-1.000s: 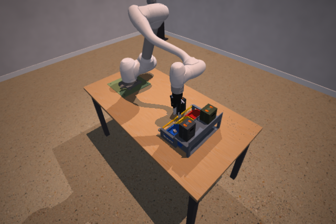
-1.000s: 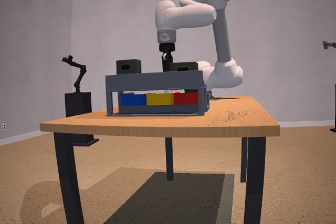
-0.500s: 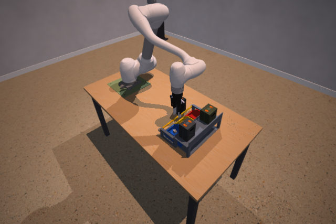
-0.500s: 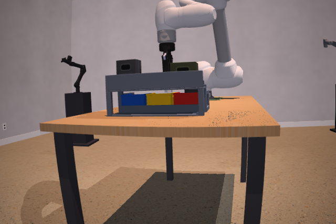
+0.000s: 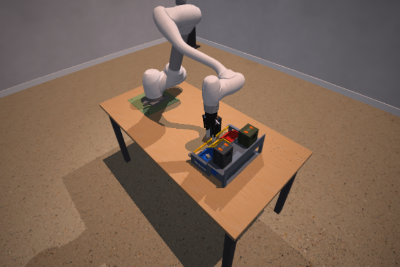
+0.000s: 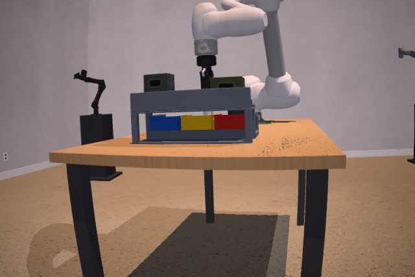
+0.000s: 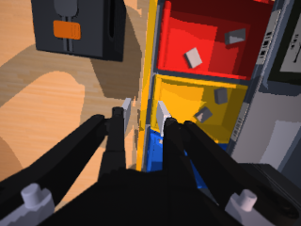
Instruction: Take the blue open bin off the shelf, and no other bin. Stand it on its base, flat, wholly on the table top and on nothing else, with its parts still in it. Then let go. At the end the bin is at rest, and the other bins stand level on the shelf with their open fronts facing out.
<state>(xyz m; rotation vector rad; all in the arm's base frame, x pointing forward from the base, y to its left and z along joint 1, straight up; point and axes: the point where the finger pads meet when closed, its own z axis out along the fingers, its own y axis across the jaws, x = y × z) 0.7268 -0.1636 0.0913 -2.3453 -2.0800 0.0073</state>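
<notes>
Right now my hand is 40 mm above the thin yellow rod. From my hand the other things lie so: dark box 60 mm behind, 120 mm to the left, 40 mm below; red bin 120 mm ahead, 100 mm to the left, 60 mm below; yellow bin 100 mm ahead, 10 mm to the right, 60 mm below.
</notes>
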